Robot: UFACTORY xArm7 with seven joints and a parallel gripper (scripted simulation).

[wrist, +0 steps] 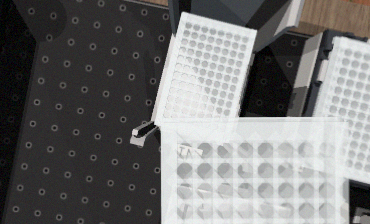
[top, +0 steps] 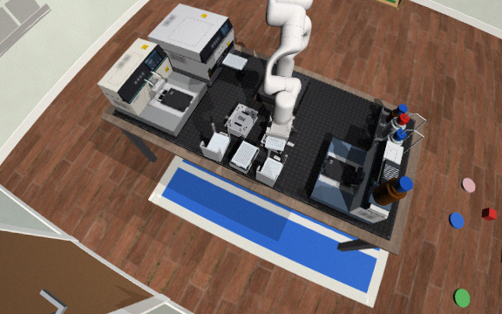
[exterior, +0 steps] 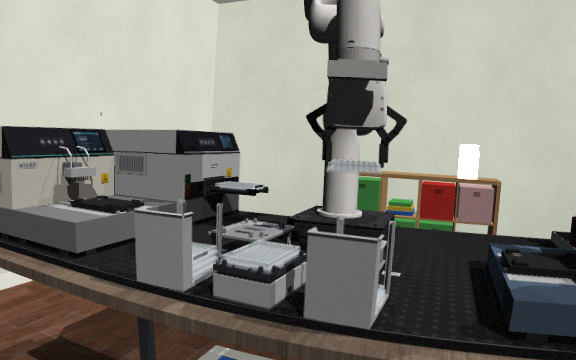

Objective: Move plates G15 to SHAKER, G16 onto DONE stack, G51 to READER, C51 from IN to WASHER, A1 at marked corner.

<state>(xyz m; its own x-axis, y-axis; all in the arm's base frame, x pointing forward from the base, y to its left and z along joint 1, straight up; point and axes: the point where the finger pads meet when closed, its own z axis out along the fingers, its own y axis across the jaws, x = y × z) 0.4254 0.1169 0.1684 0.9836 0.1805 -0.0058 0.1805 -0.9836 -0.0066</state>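
Now: the washer nest 60 cm to the right of my hand, 14 cm below it and 5 cm behind it. From my hand the other things lie so: plate C51 (1 cm below); then reader's dark tray (42 cm to the right, 42 cm behind, 12 cm below); then DONE label (29 cm to the right, 22 cm below).
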